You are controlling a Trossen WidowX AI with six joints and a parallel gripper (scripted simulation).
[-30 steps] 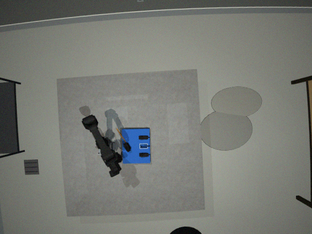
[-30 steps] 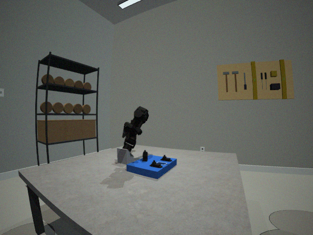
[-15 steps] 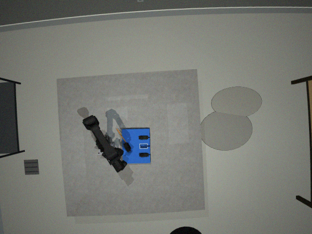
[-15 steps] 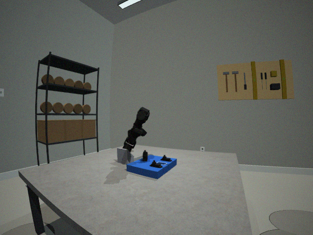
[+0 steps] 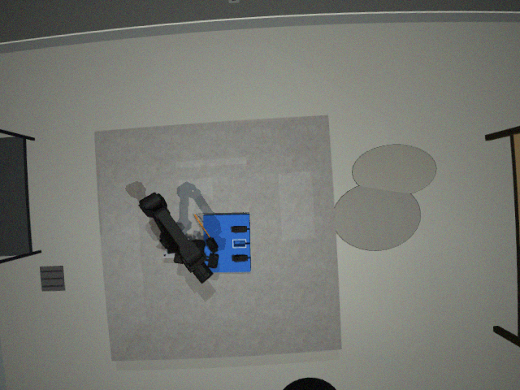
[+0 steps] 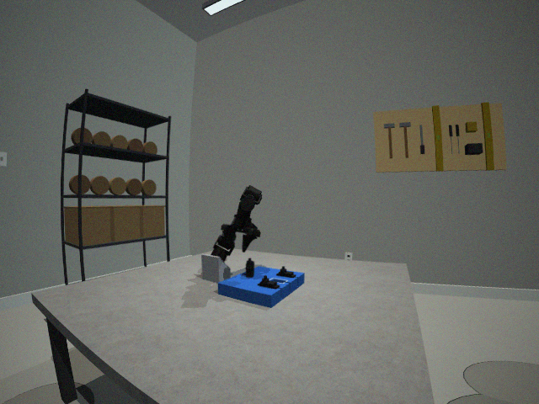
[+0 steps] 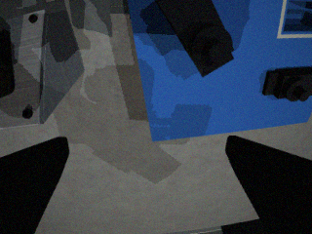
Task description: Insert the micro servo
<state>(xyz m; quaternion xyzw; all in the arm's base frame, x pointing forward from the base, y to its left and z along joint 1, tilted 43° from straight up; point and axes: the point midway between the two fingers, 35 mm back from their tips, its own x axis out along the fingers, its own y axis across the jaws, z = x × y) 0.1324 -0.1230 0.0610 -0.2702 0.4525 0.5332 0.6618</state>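
Right now my gripper tip is 70 mm short of the blue deck, 30 mm to the right of it and 140 mm above it.
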